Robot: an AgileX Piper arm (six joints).
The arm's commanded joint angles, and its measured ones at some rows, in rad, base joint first. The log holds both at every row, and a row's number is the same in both.
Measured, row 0:
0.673 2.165 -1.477 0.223 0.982 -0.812
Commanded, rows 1 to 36:
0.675 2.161 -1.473 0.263 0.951 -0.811
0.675 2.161 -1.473 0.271 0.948 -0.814
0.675 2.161 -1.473 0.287 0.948 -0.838
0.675 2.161 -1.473 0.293 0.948 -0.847
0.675 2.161 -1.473 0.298 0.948 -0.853
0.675 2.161 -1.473 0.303 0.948 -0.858
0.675 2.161 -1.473 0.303 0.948 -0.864
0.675 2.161 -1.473 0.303 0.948 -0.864
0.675 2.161 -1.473 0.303 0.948 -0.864
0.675 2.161 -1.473 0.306 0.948 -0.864
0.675 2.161 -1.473 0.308 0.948 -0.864
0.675 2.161 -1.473 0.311 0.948 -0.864
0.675 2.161 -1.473 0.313 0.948 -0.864
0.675 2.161 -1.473 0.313 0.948 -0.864
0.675 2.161 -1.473 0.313 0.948 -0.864
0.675 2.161 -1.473 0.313 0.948 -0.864
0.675 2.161 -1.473 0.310 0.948 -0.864
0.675 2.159 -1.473 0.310 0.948 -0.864
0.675 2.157 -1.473 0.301 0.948 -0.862
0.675 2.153 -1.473 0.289 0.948 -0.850
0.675 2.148 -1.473 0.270 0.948 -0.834
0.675 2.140 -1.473 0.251 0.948 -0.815
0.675 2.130 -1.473 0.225 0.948 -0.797
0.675 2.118 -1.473 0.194 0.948 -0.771
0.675 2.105 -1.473 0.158 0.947 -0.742
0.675 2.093 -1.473 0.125 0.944 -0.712
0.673 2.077 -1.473 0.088 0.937 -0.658
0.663 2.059 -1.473 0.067 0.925 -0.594
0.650 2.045 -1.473 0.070 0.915 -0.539
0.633 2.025 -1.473 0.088 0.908 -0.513
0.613 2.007 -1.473 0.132 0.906 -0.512
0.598 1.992 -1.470 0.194 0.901 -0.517
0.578 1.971 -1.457 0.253 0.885 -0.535
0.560 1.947 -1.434 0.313 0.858 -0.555
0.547 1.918 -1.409 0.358 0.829 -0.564
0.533 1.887 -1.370 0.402 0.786 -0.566
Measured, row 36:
0.590 1.987 -1.456 0.220 0.888 -0.549
